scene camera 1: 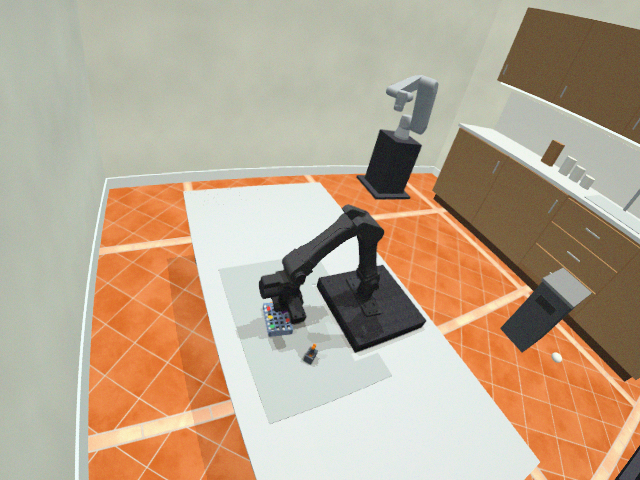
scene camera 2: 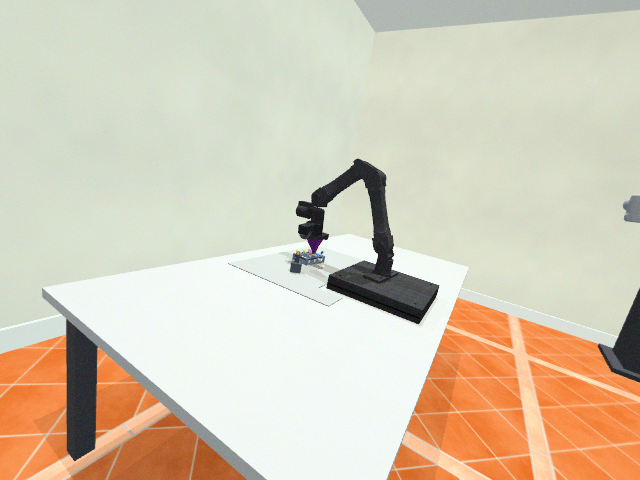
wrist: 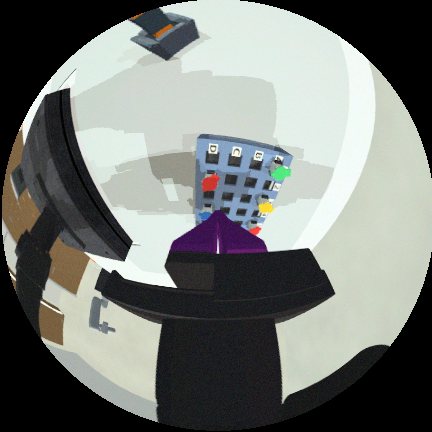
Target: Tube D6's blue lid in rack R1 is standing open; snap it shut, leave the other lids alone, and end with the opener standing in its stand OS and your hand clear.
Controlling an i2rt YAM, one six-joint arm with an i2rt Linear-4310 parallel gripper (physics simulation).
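Frame: origin at the arm's base, x ahead, y left, z up, level; metres.
Seen in the pictures: gripper, fingertip midpoint: [scene camera 1: 282, 312] [scene camera 2: 313, 253] [wrist: 217, 214]; arm's base, link origin: [scene camera 1: 362, 296] [scene camera 2: 381, 275] [wrist: 56, 214].
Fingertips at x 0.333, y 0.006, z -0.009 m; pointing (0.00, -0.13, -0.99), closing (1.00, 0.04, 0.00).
Pixels of each thing's top centre, then the offset from my fingertips to it. Level surfaces: height alone.
- blue rack R1, top centre: [wrist: 235, 225] [scene camera 1: 278, 310] [scene camera 2: 311, 249] 0.017 m ahead, 0.002 m left, 0.017 m up
- small blue lid, top centre: [scene camera 2: 322, 251] 0.023 m back, 0.031 m right, 0.014 m up
- opener, top centre: [scene camera 1: 314, 345] 0.049 m back, 0.180 m left, 0.045 m up
- grey mat, surface height: 0.040 m down
- white table, surface height: 0.043 m down
The blue rack R1 [scene camera 1: 279, 333] [scene camera 2: 316, 260] [wrist: 223, 158] stands on the mat with coloured lids. A blue lid [wrist: 204, 216] shows in column D, close beside my fingertips in the wrist view. In scene camera 2, a small blue lid [scene camera 2: 322, 253] stands up at the rack's right end; its tube label is unreadable. My gripper [scene camera 2: 313, 252] [wrist: 217, 214] is shut and empty, its purple tips pointing down low over the rack. The fingers hide the rack's far rows, including D6. The opener [scene camera 1: 313, 347] [wrist: 156, 22] stands in its dark stand OS [scene camera 1: 310, 357] [scene camera 2: 295, 268] [wrist: 177, 42].
Other lids in the rack are red [wrist: 210, 183], green [wrist: 281, 173], yellow [wrist: 265, 207] and another red [wrist: 255, 230]. The arm's black base plate [scene camera 1: 392, 320] [scene camera 2: 382, 297] [wrist: 85, 185] stands beside the grey mat [scene camera 1: 330, 392]. The white table [scene camera 1: 413, 423] extends around them.
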